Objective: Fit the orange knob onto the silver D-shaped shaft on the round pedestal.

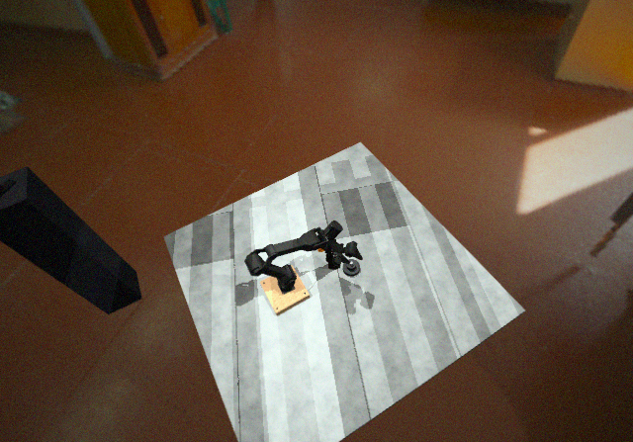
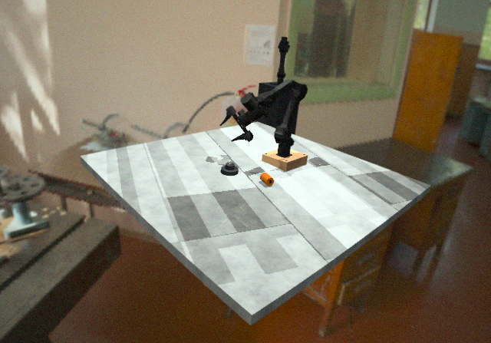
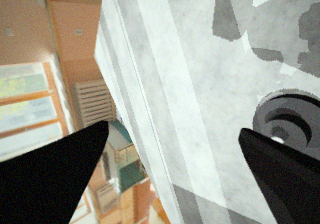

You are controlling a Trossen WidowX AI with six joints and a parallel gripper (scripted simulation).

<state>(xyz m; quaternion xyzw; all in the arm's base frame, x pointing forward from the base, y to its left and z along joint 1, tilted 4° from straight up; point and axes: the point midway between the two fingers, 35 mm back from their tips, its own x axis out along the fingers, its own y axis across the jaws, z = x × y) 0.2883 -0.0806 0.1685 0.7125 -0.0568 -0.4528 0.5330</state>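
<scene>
Right now my gripper tip is 7 cm past the orange knob, 23 cm to the right of it and 16 cm above it. Also, from my gripper tip: dark round pedestal 1 cm ahead, 6 cm to the left, 15 cm below.
</scene>
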